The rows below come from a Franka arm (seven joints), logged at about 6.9 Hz.
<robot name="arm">
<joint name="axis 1" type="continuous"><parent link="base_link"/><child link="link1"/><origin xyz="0.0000 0.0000 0.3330" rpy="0.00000 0.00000 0.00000"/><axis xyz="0 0 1"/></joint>
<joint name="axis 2" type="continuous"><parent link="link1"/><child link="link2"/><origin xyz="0.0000 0.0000 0.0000" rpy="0.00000 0.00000 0.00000"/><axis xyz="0 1 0"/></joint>
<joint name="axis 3" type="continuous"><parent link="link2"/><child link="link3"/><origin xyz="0.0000 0.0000 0.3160" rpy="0.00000 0.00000 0.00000"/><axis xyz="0 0 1"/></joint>
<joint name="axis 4" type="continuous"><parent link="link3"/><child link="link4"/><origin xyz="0.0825 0.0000 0.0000" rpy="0.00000 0.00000 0.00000"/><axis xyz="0 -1 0"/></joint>
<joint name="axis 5" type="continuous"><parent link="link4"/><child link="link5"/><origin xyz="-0.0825 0.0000 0.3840" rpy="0.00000 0.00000 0.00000"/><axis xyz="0 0 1"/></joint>
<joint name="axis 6" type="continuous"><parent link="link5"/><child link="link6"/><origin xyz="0.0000 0.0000 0.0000" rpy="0.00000 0.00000 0.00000"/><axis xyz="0 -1 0"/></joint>
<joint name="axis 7" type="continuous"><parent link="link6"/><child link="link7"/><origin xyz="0.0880 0.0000 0.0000" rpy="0.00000 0.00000 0.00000"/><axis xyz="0 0 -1"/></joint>
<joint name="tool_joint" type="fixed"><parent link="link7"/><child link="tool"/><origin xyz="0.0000 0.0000 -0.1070" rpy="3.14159 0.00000 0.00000"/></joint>
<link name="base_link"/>
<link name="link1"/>
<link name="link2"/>
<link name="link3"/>
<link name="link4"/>
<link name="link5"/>
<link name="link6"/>
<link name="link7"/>
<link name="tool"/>
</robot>
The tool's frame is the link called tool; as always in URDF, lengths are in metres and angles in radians. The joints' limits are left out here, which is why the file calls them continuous.
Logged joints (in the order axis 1, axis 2, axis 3, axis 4, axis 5, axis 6, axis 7), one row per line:
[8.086, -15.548, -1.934, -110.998, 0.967, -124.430, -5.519]
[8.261, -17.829, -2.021, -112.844, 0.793, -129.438, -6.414]
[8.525, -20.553, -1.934, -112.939, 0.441, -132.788, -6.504]
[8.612, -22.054, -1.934, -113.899, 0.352, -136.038, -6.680]
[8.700, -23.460, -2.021, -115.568, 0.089, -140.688, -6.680]
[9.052, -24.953, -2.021, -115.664, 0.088, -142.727, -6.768]
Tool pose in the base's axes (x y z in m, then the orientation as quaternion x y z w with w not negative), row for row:
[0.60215, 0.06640, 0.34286, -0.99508, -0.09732, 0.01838, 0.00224]
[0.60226, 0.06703, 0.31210, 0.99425, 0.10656, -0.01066, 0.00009]
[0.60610, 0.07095, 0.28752, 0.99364, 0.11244, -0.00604, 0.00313]
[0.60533, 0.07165, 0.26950, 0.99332, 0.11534, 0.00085, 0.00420]
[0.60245, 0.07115, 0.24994, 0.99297, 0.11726, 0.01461, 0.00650]
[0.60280, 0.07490, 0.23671, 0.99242, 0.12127, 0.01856, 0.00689]
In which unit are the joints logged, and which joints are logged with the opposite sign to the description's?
The joints are logged in degrees. Opposite sign: axis 2, axis 6.
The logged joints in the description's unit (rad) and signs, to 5 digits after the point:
[0.14113, 0.27136, -0.03375, -1.93728, 0.01688, 2.17171, -0.09632]
[0.14418, 0.31117, -0.03527, -1.96950, 0.01384, 2.25912, -0.11195]
[0.14879, 0.35872, -0.03375, -1.97116, 0.00770, 2.31759, -0.11352]
[0.15031, 0.38491, -0.03375, -1.98791, 0.00614, 2.37431, -0.11659]
[0.15184, 0.40945, -0.03527, -2.01704, 0.00155, 2.45547, -0.11659]
[0.15799, 0.43551, -0.03527, -2.01872, 0.00154, 2.49106, -0.11812]

